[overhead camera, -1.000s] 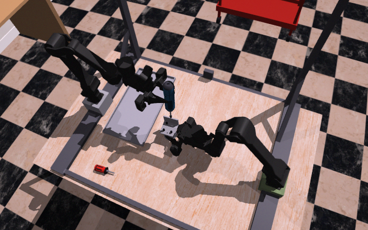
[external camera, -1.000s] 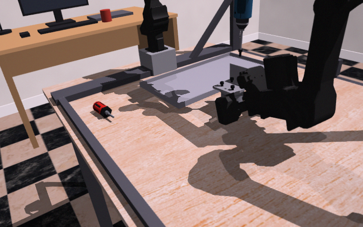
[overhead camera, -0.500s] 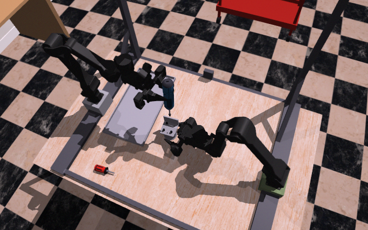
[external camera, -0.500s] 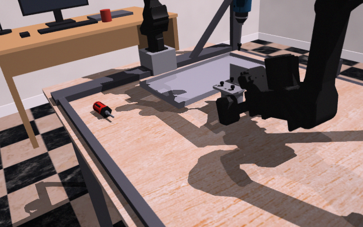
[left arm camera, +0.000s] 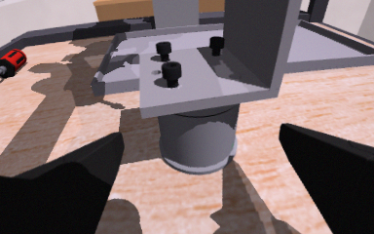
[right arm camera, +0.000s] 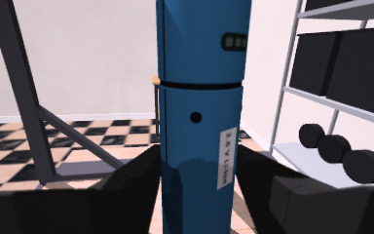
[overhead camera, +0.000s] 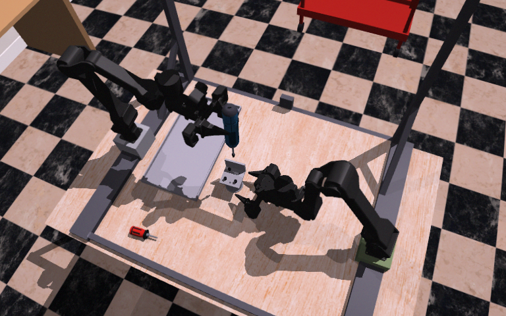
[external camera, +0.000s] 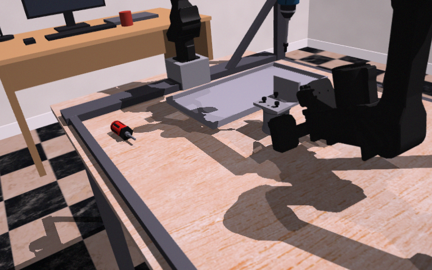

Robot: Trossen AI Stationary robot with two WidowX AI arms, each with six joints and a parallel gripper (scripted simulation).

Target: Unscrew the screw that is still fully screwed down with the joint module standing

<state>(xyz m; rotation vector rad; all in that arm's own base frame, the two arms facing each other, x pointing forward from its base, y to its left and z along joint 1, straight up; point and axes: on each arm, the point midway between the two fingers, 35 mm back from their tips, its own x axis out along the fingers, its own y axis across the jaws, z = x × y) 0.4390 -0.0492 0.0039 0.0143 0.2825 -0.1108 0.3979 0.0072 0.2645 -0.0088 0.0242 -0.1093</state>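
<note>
Right now my left hand is 20 mm past the screw, 60 mm to the left of it and 130 mm below it. Also, from my left hand: joint module 70 mm to the right, 20 mm below; grey bracket 70 mm to the right, 20 mm above; bit 20 mm behind, 60 mm to the right, 160 mm above.
</note>
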